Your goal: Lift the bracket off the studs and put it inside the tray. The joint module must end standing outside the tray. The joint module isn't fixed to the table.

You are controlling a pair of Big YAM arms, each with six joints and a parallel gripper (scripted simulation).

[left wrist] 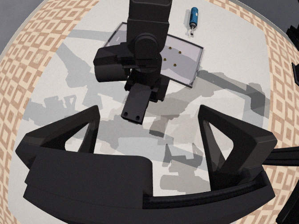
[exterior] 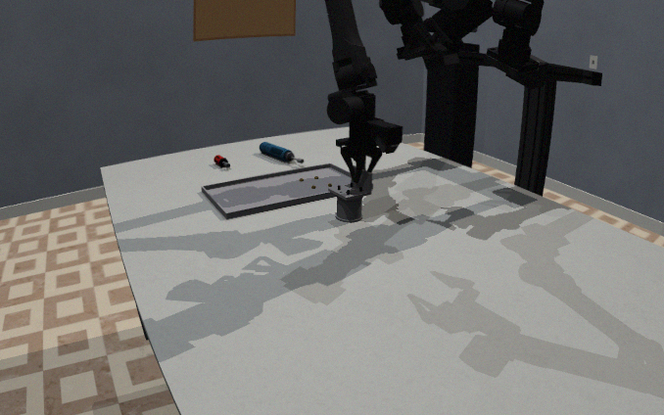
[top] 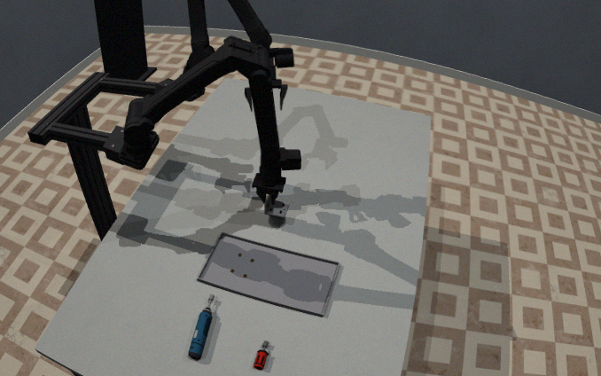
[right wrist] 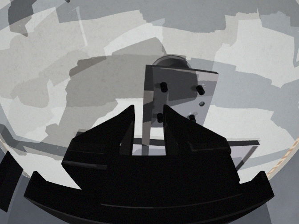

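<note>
Right now the grey bracket is 30 mm ahead of my right hand and 20 mm below it. The rest, counted from my right hand: grey joint module 30 mm ahead, 60 mm below; then short red driver 150 mm ahead, 540 mm to the right, 70 mm below; then tray 70 mm ahead, 240 mm to the right, 80 mm below.
</note>
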